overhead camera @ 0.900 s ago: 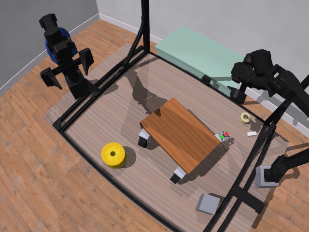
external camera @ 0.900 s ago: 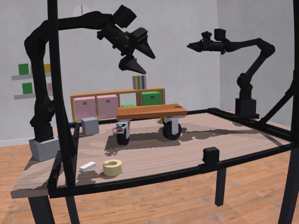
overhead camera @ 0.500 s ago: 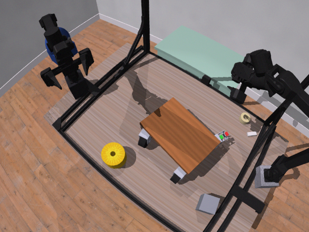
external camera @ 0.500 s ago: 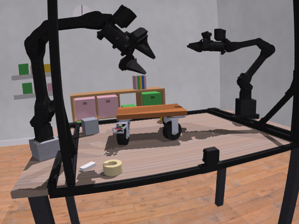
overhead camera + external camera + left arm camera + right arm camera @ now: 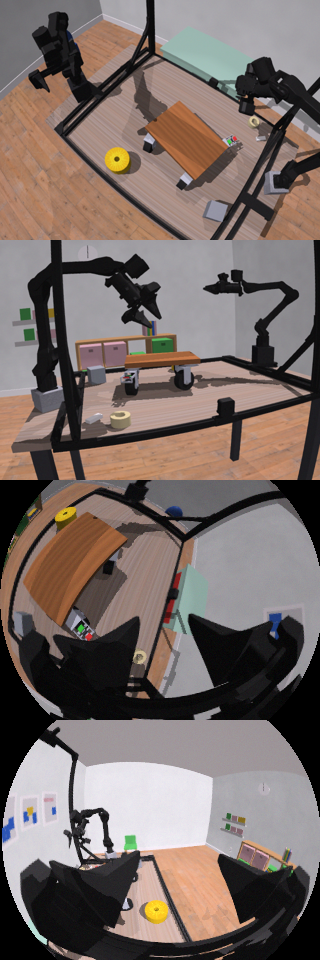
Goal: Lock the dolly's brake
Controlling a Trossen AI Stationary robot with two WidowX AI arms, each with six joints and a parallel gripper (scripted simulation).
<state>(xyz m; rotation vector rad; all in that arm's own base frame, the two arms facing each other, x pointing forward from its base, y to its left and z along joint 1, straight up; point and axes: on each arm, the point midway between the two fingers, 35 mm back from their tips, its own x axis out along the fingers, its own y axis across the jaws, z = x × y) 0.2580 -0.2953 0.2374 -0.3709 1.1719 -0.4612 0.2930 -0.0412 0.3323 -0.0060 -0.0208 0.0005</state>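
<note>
Now: left hand 10 cm short of the brake pedal, 6 cm to the right of it and 22 cm above it. Also, from my left hand: beige tape ring 9 cm behind, 15 cm to the left, 29 cm below; grey cube 41 cm ahead, 12 cm to the left, 27 cm below; small white block 3 cm behind, 22 cm to the left, 30 cm below.
</note>
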